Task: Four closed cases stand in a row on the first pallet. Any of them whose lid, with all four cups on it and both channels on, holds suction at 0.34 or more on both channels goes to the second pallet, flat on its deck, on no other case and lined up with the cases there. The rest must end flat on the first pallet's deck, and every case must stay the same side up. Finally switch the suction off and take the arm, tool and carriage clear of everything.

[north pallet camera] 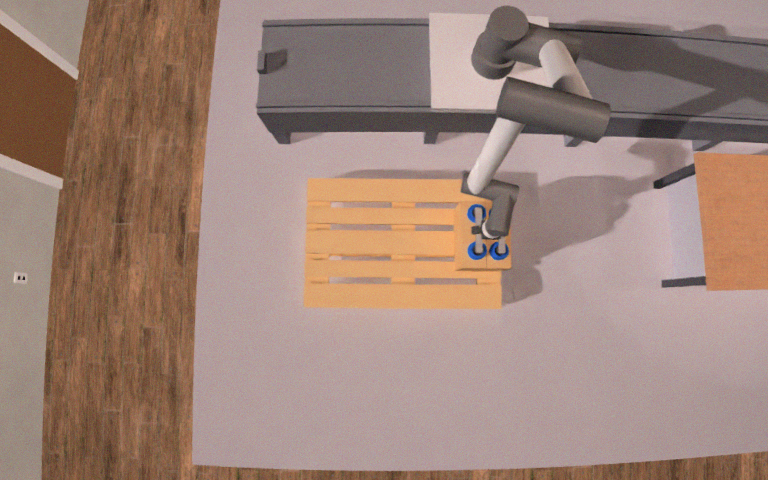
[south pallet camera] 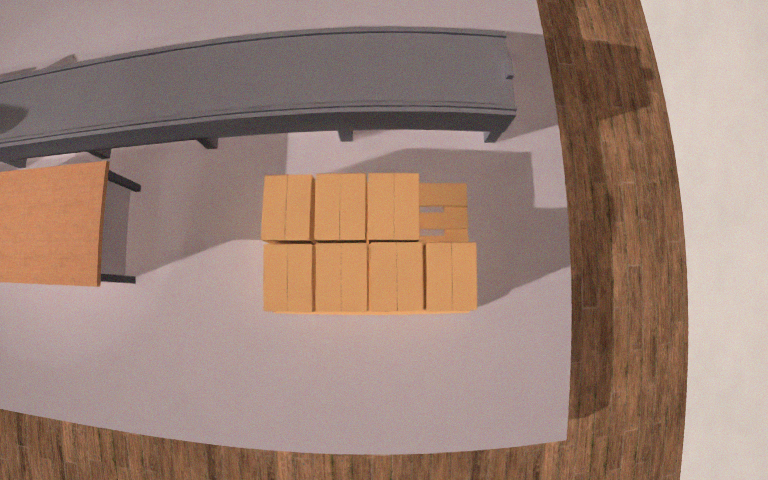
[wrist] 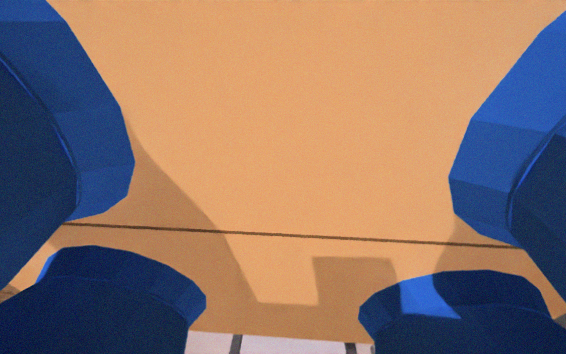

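In the north pallet view one closed case lies flat, lid up, at the right end of the north pallet. My vacuum head is over this case with its blue cups on the lid, and they look in contact. The wrist view shows the lid seam between the cups. Whether suction is on does not show. The arm hides one cup in the north view. On the south pallet a back row of three closed cases stands behind a full front row of cases, seams up.
The dark floor rail runs behind both pallets. The white carriage is on it, behind the north pallet's right part. A wooden table stands between the pallets. Bare deck shows at the south pallet's back right corner.
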